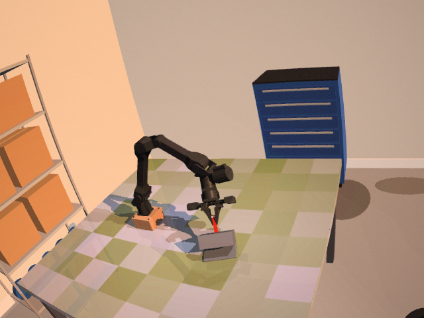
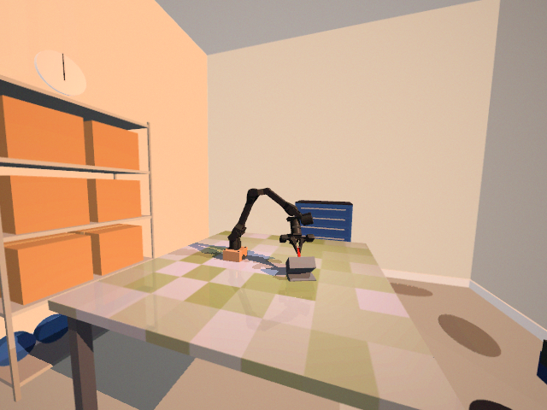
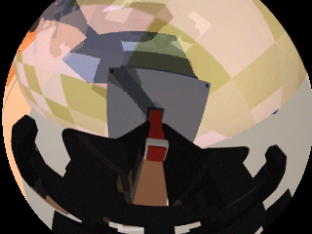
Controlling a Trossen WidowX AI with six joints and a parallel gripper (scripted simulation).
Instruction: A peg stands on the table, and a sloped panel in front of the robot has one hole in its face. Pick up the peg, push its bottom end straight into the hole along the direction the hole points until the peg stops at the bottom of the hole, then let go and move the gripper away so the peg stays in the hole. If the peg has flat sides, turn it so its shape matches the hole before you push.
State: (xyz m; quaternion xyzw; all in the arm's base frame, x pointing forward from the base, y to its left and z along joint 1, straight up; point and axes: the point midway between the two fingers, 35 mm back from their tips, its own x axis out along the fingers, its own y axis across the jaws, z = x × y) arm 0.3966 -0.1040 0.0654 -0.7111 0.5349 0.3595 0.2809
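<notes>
The grey sloped panel lies 50 mm below my gripper tip, 30 mm to the right of it and 10 mm ahead of it. Round my gripper tip: red peg 10 mm to the left, 10 mm above.
</notes>
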